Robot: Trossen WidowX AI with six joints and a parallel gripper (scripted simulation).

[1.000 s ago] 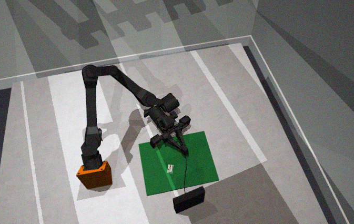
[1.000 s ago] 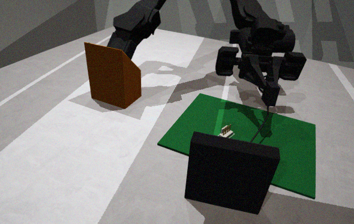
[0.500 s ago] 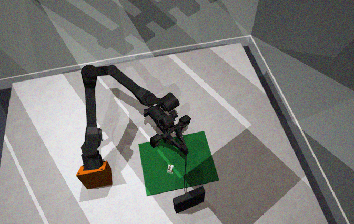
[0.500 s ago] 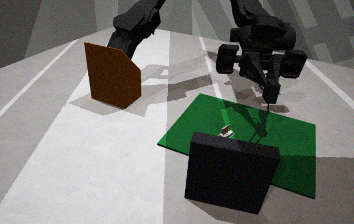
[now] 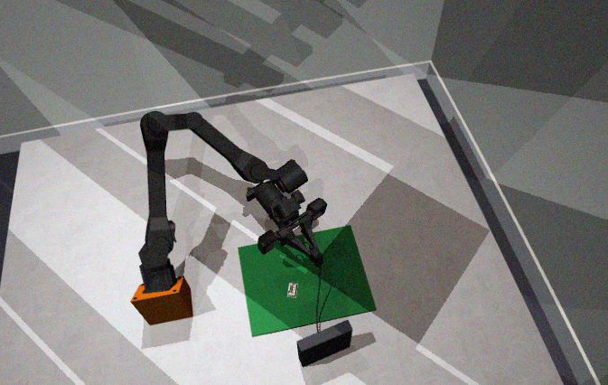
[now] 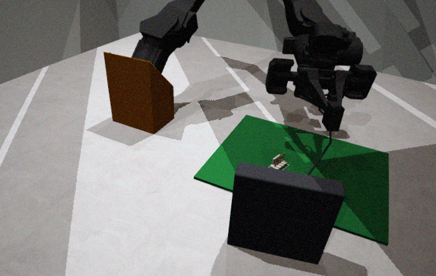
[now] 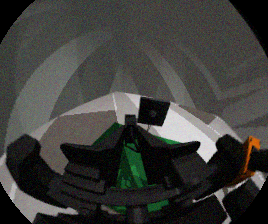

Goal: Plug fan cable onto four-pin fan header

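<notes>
My gripper tip is now 140 mm above the green board and 30 mm past it. The rest, counted from my gripper tip: black fan box (180 mm to the right, 60 mm below); then black plug (10 mm below).
</notes>
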